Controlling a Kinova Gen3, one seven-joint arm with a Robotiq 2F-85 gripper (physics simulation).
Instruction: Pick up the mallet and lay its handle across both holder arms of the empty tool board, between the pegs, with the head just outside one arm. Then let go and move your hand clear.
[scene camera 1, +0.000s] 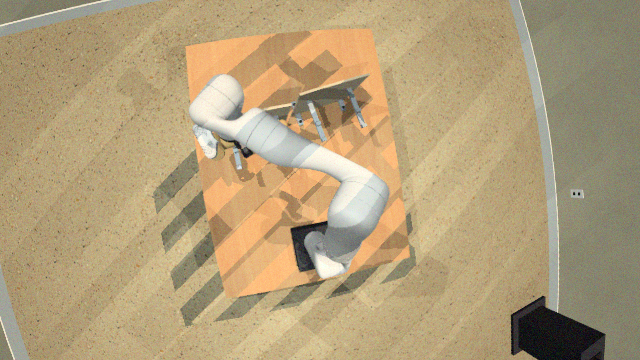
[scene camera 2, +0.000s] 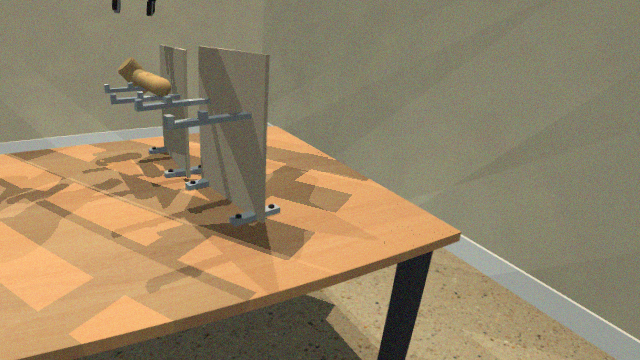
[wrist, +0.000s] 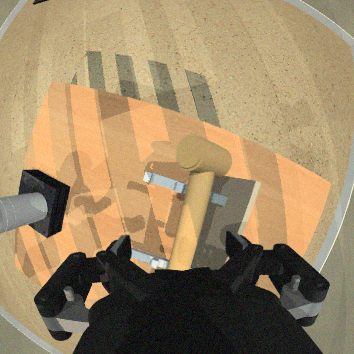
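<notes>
The tan mallet (scene camera 1: 225, 146) (scene camera 2: 151, 82) (wrist: 192, 217) lies across both arms of the far tool board (scene camera 2: 175, 110) (wrist: 252, 202). Its head (scene camera 2: 130, 69) (wrist: 202, 154) is just outside the outer holder arm (wrist: 162, 180). In the wrist view the handle looks to cross on the board side of the small pegs that show. Its contact with the inner arm (wrist: 141, 255) is partly hidden. My gripper (scene camera 2: 133, 7) (wrist: 178, 243) is open and empty, clear above the mallet; the palm hides the handle's end in the wrist view.
A second tool board (scene camera 1: 335, 89) (scene camera 2: 235, 130) stands beside the first, with two bare arms reaching out. The robot's black base plate (scene camera 1: 301, 252) (wrist: 55, 200) is on the wooden table (scene camera 1: 260, 272) (scene camera 2: 350, 210). My arm hides much of the first board in scene camera 1.
</notes>
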